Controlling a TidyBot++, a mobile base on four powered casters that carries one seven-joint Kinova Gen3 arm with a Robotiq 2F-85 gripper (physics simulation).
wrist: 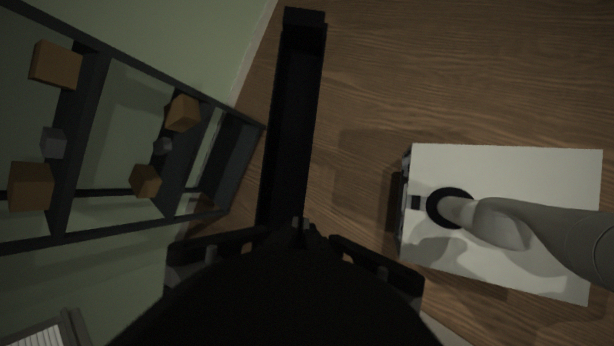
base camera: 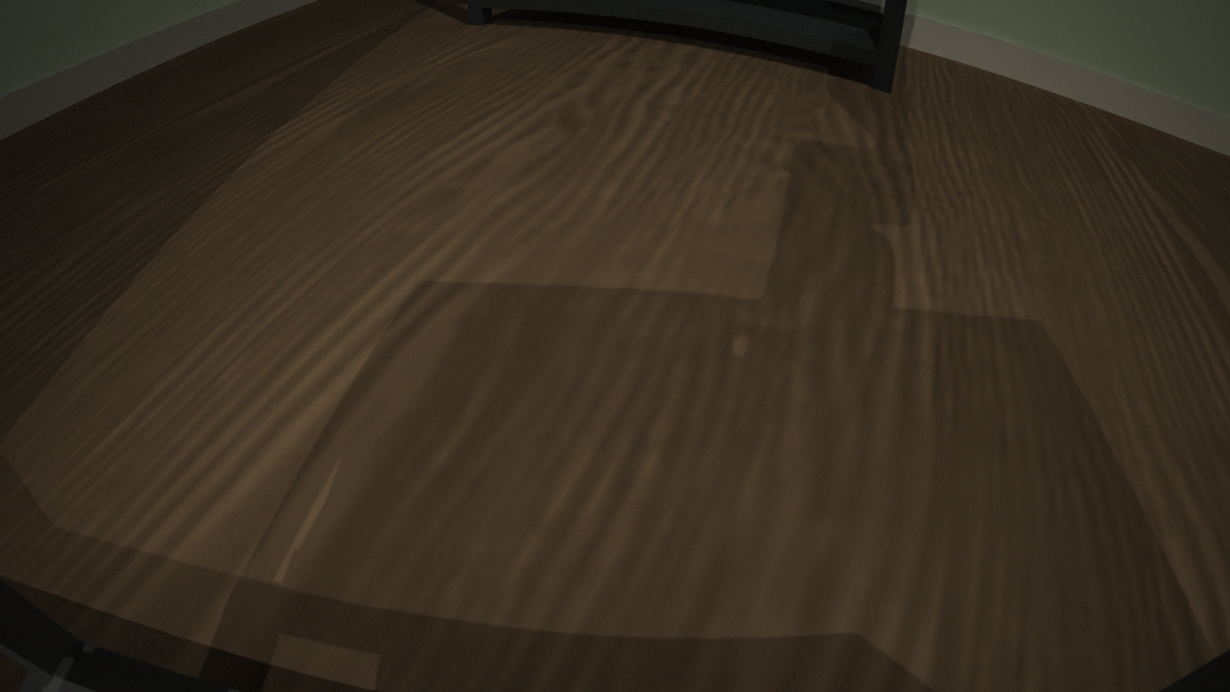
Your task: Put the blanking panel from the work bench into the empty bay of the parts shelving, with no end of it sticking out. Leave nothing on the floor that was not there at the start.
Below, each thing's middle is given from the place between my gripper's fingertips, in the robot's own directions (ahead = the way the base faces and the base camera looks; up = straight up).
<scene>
Now: the blanking panel (wrist: 283, 183) 2 cm ahead of my hand, 3 cm to the left of it and 2 cm above it.
</scene>
